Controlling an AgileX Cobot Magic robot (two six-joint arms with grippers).
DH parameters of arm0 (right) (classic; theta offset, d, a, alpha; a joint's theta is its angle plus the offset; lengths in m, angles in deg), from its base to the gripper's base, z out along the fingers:
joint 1: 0 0.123 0 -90
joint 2: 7.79 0 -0.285 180
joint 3: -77.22 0 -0.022 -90
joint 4: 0 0.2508 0 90
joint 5: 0 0 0.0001 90
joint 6: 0 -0.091 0 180
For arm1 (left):
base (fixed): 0 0 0 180
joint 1: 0 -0.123 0 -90
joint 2: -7.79 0 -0.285 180
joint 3: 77.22 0 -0.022 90
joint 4: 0 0.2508 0 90
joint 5: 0 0 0.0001 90
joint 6: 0 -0.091 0 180
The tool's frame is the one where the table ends.
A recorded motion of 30 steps. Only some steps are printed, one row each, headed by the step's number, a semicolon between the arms.
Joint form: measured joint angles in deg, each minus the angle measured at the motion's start. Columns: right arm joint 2, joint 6, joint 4, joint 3, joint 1, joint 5; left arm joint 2, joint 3, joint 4, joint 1, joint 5, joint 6.
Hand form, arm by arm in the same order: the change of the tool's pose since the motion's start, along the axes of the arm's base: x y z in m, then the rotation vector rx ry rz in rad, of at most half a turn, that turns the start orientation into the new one. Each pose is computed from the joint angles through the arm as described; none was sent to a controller.
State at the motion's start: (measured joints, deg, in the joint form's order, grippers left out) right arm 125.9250 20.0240 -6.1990 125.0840 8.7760 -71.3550; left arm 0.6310 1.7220 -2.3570 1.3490 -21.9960 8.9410
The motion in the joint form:
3: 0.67 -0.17 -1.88 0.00 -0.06 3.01; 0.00 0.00 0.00 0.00 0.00 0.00
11: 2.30 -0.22 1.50 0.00 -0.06 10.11; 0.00 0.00 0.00 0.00 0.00 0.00
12: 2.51 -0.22 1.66 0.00 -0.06 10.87; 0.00 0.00 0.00 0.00 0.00 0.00
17: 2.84 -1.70 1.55 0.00 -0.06 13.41; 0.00 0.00 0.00 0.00 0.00 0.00
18: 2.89 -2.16 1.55 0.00 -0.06 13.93; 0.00 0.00 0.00 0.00 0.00 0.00
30: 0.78 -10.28 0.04 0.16 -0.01 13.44; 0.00 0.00 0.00 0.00 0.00 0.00
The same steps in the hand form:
3: 0.0066 -0.0021 -0.0034 -0.0254 -0.0452 0.0006; 0.0000 0.0000 0.0000 0.0000 0.0000 0.0000
11: 0.0200 0.0054 -0.0128 0.0473 -0.1302 0.0136; 0.0000 0.0000 0.0000 0.0000 0.0000 0.0000
12: 0.0216 0.0059 -0.0140 0.0514 -0.1392 0.0147; 0.0000 0.0000 0.0000 0.0000 0.0000 0.0000
17: 0.0258 0.0065 -0.0148 0.0676 -0.1778 -0.0038; 0.0000 0.0000 0.0000 0.0000 0.0000 0.0000
18: 0.0266 0.0067 -0.0147 0.0728 -0.1859 -0.0099; 0.0000 0.0000 0.0000 0.0000 0.0000 0.0000
30: 0.0206 0.0041 0.0044 0.1221 -0.2233 -0.1310; 0.0000 0.0000 0.0000 0.0000 0.0000 0.0000

